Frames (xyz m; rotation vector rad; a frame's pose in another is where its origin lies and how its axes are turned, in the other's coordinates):
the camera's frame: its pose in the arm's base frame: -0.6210 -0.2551 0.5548 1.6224 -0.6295 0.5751
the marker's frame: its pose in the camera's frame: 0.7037 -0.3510 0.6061 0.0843 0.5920 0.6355
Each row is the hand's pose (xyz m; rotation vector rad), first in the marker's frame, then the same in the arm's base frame.
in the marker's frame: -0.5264 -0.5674 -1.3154 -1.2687 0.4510 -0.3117
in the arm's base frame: 0.1933 0.2540 -0.3281 -0.0145 -0.8403 0.7355
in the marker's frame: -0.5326 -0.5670 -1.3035 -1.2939 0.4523 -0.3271
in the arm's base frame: 0.1966 0.2411 -0.3298 -0.0305 -0.8397 0.7098
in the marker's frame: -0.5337 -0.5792 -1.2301 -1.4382 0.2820 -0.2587
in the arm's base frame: 0.2330 0.1797 -0.3086 -0.0392 -1.0353 0.5971
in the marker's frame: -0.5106 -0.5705 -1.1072 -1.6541 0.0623 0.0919
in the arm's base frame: 0.2682 0.0777 -0.2448 -0.1609 -1.4526 0.5622
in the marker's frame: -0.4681 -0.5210 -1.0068 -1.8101 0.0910 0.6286
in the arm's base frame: 0.2586 -0.0092 -0.1631 -0.5087 -1.8067 0.7250
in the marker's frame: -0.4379 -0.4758 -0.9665 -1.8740 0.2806 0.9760
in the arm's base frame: 0.2319 -0.0467 -0.1135 -0.8561 -1.8968 0.8926
